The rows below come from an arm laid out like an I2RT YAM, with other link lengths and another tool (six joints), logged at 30 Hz.
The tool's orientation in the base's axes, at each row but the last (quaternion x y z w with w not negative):
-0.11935 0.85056 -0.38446 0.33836
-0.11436 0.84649 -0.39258 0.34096
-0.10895 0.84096 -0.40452 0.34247
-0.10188 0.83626 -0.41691 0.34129
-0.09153 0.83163 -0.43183 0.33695
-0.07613 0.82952 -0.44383 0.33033
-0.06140 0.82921 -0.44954 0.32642
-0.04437 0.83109 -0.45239 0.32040
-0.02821 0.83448 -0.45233 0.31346
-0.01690 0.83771 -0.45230 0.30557
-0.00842 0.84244 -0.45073 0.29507
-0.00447 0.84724 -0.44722 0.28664
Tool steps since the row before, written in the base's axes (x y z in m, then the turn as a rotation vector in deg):
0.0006 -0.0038 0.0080 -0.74 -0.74 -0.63
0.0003 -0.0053 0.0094 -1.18 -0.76 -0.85
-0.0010 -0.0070 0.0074 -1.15 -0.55 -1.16
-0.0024 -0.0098 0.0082 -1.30 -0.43 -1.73
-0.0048 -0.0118 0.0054 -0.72 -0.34 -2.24
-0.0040 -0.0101 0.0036 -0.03 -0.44 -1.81
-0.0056 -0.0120 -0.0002 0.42 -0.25 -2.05
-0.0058 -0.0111 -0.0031 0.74 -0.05 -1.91
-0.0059 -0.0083 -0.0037 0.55 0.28 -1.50
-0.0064 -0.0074 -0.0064 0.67 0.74 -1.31
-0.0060 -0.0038 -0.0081 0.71 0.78 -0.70
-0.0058 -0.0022 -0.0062 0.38 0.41 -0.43
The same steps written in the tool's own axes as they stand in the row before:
-0.0026 -0.0084 -0.0012 1.20 -0.08 0.23
-0.0024 -0.0105 -0.0010 1.64 0.04 0.05
0.0004 -0.0102 0.0003 1.67 0.41 0.08
0.0023 -0.0128 0.0011 2.01 0.91 0.14
0.0063 -0.0121 0.0025 1.77 1.44 0.66
0.0056 -0.0095 0.0031 1.08 1.16 0.99
0.0092 -0.0080 0.0052 0.77 1.54 1.21
0.0101 -0.0053 0.0059 0.37 1.62 1.20
0.0093 -0.0034 0.0043 0.21 1.45 0.69
0.0106 -0.0010 0.0047 -0.12 1.61 0.33
0.0100 0.0024 0.0032 -0.46 1.18 0.06
0.0084 0.0020 0.0015 -0.22 0.67 0.06

